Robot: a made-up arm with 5 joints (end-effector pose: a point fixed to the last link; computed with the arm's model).
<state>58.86 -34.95 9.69 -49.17 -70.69</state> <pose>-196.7 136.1 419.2 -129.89 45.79 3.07</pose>
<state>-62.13 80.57 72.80 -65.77 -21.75</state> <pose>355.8 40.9 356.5 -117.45 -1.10 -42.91</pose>
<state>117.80 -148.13 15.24 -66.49 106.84</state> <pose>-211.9 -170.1 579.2 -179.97 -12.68 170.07</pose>
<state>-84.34 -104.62 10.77 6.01 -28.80</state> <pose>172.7 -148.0 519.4 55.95 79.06 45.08</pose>
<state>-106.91 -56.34 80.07 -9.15 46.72</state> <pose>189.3 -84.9 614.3 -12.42 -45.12 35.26</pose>
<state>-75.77 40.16 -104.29 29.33 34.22</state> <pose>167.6 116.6 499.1 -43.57 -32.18 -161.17</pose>
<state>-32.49 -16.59 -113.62 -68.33 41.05</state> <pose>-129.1 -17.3 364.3 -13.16 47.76 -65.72</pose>
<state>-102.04 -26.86 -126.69 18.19 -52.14</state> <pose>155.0 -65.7 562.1 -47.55 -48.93 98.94</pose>
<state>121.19 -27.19 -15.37 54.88 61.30</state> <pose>-124.3 -234.6 643.8 -84.41 -3.67 -178.16</pose>
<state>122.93 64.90 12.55 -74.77 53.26</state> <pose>-360.2 18.5 422.1 -47.84 12.82 -164.95</pose>
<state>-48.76 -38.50 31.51 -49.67 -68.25</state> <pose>173.7 165.2 442.5 -117.43 61.52 -76.21</pose>
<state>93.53 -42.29 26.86 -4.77 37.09</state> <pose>-242.8 15.5 552.7 -10.59 5.67 -173.49</pose>
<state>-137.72 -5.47 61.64 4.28 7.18</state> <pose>144.8 -105.5 559.6 -47.93 -8.62 -55.96</pose>
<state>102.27 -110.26 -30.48 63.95 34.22</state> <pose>-293.0 99.6 686.5 -39.87 42.01 171.01</pose>
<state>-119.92 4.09 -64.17 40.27 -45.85</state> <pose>273.6 -35.6 524.2 -25.31 -33.40 125.74</pose>
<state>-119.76 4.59 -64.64 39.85 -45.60</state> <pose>272.5 -35.4 523.6 -25.35 -33.07 125.57</pose>
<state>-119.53 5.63 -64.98 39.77 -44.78</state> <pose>272.9 -34.5 521.3 -24.84 -32.97 125.51</pose>
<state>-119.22 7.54 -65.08 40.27 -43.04</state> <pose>275.9 -32.5 516.3 -23.41 -33.28 125.56</pose>
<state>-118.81 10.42 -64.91 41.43 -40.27</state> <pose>281.7 -29.5 507.9 -20.94 -34.14 125.65</pose>
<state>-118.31 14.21 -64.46 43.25 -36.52</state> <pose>289.9 -26.3 496.0 -17.41 -35.64 125.52</pose>
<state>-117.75 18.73 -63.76 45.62 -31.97</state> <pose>299.9 -23.8 480.7 -12.96 -37.77 124.86</pose>
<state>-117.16 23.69 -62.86 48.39 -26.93</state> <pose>310.5 -22.7 462.9 -7.75 -40.40 123.32</pose>
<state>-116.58 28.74 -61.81 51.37 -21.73</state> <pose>321.0 -23.8 443.8 -2.02 -43.26 120.76</pose>
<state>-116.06 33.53 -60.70 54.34 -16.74</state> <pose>330.3 -26.9 424.7 3.91 -46.01 117.21</pose>
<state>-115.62 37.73 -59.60 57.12 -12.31</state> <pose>338.1 -31.5 407.3 9.67 -48.36 113.02</pose>
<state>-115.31 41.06 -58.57 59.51 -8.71</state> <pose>344.1 -36.6 392.8 14.77 -50.17 108.83</pose>
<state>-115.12 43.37 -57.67 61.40 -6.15</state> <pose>348.4 -41.0 381.8 18.85 -51.42 105.23</pose>
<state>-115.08 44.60 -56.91 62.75 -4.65</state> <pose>351.3 -43.9 374.6 21.67 -52.26 102.65</pose>
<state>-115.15 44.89 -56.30 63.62 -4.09</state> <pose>353.1 -45.1 370.8 23.30 -52.80 101.18</pose>
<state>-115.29 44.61 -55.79 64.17 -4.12</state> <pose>354.2 -45.1 369.0 24.16 -53.17 100.46</pose>
